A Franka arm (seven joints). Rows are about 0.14 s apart.
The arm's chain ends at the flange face. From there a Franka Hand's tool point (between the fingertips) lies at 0.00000 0.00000 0.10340 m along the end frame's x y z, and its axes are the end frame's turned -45 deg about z.
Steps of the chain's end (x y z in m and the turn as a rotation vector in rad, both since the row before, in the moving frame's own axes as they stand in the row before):
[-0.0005 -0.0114 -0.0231 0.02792 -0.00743 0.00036]
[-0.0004 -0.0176 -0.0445 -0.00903 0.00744 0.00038]
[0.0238 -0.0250 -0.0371 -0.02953 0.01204 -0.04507]
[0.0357 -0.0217 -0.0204 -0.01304 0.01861 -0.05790]
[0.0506 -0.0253 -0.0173 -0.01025 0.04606 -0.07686]
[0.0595 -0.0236 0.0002 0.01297 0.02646 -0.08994]
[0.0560 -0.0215 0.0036 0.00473 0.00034 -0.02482]
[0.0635 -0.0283 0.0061 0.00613 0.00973 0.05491]
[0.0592 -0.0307 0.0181 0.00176 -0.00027 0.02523]
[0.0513 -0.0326 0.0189 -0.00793 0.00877 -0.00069]
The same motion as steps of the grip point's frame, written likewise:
[0.0092 -0.0110 -0.0231 0.02500 0.01449 0.00036]
[0.0120 -0.0115 -0.0445 -0.01165 -0.00112 0.00038]
[0.0333 0.0022 -0.0372 -0.02939 -0.01237 -0.04507]
[0.0411 0.0122 -0.0204 -0.02238 0.00394 -0.05790]
[0.0564 0.0219 -0.0174 -0.03982 0.02532 -0.07686]
[0.0617 0.0262 0.0002 -0.00954 0.02788 -0.08994]
[0.0552 0.0241 0.0036 0.00310 0.00359 -0.02482]
[0.0661 0.0252 0.0061 -0.00255 0.01121 0.05491]
[0.0637 0.0200 0.0181 0.00144 0.00105 0.02523]
[0.0594 0.0144 0.0189 -0.01181 0.00059 -0.00069]

